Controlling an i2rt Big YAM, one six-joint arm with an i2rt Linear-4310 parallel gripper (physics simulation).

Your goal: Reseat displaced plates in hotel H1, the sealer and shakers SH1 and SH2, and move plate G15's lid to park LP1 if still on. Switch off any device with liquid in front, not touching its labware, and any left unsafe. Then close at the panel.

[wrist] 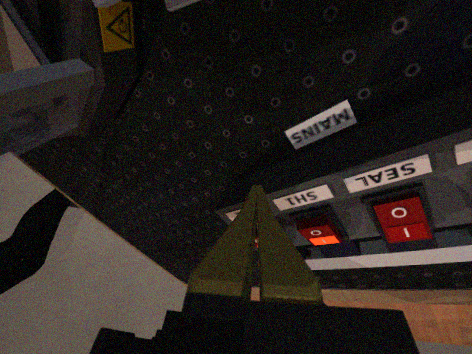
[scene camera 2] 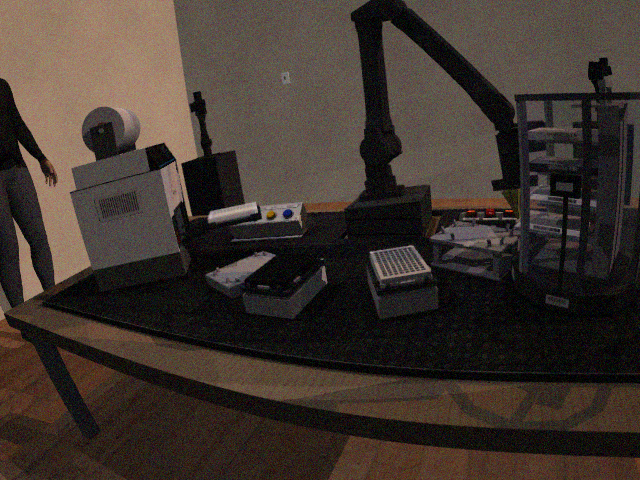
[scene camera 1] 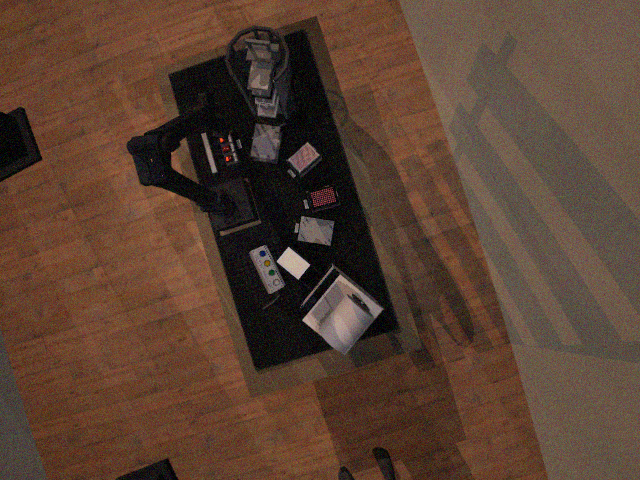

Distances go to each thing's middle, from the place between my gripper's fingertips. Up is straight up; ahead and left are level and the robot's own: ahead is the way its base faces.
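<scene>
MAINS label (wrist: pixel 339 116) in sight, from my hand 5 cm to the right, 4 cm below. Lid park (scene camera 2: pixel 228 280), from my hand 18 cm ahead, 61 cm to the right, 3 cm below. Plate hotel H1 (scene camera 1: pixel 257 43), from my hand 6 cm to the left, 25 cm ahead, 13 cm above. By their middles, of the things named here, MAINS label nearest to my hand, lid park farthest from it.
</scene>
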